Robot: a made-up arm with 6 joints. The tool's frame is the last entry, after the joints. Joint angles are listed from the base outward.
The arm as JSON. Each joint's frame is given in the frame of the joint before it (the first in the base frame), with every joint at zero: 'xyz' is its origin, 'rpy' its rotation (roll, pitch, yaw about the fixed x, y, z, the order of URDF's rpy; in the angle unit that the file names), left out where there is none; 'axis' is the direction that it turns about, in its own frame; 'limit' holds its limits. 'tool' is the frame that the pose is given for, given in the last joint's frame.
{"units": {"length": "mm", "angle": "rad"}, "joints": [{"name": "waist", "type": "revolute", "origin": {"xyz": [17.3, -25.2, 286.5]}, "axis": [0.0, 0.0, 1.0], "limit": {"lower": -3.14, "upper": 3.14}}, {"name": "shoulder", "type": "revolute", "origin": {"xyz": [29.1, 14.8, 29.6]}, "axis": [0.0, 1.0, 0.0], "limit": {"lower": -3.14, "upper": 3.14}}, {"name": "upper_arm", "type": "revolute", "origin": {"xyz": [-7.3, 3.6, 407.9]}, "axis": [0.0, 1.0, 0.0], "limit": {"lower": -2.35, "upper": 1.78}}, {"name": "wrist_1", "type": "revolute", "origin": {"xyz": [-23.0, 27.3, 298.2]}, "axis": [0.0, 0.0, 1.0], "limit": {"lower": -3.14, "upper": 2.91}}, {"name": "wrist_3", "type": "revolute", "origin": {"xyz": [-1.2, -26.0, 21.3]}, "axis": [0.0, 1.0, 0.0], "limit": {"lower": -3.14, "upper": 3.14}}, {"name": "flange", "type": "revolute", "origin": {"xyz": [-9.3, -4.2, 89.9]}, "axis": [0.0, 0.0, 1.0], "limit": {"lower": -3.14, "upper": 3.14}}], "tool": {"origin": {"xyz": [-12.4, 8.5, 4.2], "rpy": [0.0, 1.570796, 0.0]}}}
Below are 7 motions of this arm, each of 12 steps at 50 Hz.
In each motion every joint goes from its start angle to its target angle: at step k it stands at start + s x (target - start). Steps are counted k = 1, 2, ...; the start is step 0. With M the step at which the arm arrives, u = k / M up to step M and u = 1 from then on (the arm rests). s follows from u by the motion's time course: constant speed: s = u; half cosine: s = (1 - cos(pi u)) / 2; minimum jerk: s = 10 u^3 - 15 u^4 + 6 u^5.
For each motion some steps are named. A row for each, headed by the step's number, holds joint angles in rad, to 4 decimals.
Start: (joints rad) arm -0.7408 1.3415 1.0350 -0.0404 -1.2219 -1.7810
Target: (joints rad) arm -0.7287 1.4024 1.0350 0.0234 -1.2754 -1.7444
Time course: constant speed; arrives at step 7
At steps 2, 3, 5, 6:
2: -0.7373 1.3589 1.0350 -0.0222 -1.2372 -1.7705
3: -0.7356 1.3676 1.0350 -0.0131 -1.2448 -1.7653
5: -0.7322 1.3850 1.0350 0.0052 -1.2601 -1.7549
6: -0.7304 1.3937 1.0350 0.0143 -1.2678 -1.7496

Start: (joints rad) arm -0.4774 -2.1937 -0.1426 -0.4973 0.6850 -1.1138
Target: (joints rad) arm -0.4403 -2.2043 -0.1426 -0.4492 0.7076 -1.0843
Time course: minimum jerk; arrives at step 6
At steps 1, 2, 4, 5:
1: -0.4761 -2.1941 -0.1426 -0.4956 0.6858 -1.1128
2: -0.4696 -2.1959 -0.1426 -0.4872 0.6897 -1.1076
4: -0.4481 -2.2021 -0.1426 -0.4593 0.7029 -1.0905
5: -0.4416 -2.2039 -0.1426 -0.4509 0.7068 -1.0853

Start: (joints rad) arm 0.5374 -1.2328 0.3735 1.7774 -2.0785 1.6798
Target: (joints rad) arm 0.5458 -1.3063 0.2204 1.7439 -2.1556 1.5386
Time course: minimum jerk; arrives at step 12
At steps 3, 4, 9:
3: 0.5383 -1.2404 0.3577 1.7739 -2.0865 1.6652
4: 0.5392 -1.2482 0.3414 1.7704 -2.0947 1.6502
9: 0.5449 -1.2987 0.2362 1.7474 -2.1476 1.5532

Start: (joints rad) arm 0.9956 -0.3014 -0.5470 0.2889 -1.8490 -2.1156
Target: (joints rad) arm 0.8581 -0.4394 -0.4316 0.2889 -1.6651 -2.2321
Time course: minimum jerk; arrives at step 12
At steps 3, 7, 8, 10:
3: 0.9814 -0.3157 -0.5351 0.2889 -1.8300 -2.1277
7: 0.9058 -0.3916 -0.4716 0.2889 -1.7288 -2.1917
8: 0.8870 -0.4104 -0.4558 0.2889 -1.7037 -2.2076
10: 0.8630 -0.4345 -0.4357 0.2889 -1.6716 -2.2280

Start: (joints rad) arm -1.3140 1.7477 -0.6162 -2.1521 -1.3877 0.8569
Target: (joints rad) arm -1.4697 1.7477 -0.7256 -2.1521 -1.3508 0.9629
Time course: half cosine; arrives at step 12
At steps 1, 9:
1: -1.3167 1.7477 -0.6181 -2.1521 -1.3871 0.8587
9: -1.4469 1.7477 -0.7096 -2.1521 -1.3562 0.9474

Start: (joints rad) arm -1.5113 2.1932 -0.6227 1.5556 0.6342 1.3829
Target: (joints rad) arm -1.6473 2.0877 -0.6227 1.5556 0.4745 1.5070
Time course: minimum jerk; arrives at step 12
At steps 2, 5, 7, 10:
2: -1.5161 2.1895 -0.6227 1.5556 0.6285 1.3873
5: -1.5584 2.1566 -0.6227 1.5556 0.5788 1.4259
7: -1.6002 2.1243 -0.6227 1.5556 0.5299 1.4640
10: -1.6425 2.0914 -0.6227 1.5556 0.4802 1.5026

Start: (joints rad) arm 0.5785 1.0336 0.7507 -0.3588 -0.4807 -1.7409
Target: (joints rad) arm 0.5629 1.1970 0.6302 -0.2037 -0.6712 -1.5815
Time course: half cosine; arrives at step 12
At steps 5, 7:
5: 0.5727 1.0942 0.7060 -0.3013 -0.5513 -1.6818
7: 0.5687 1.1364 0.6749 -0.2612 -0.6006 -1.6406

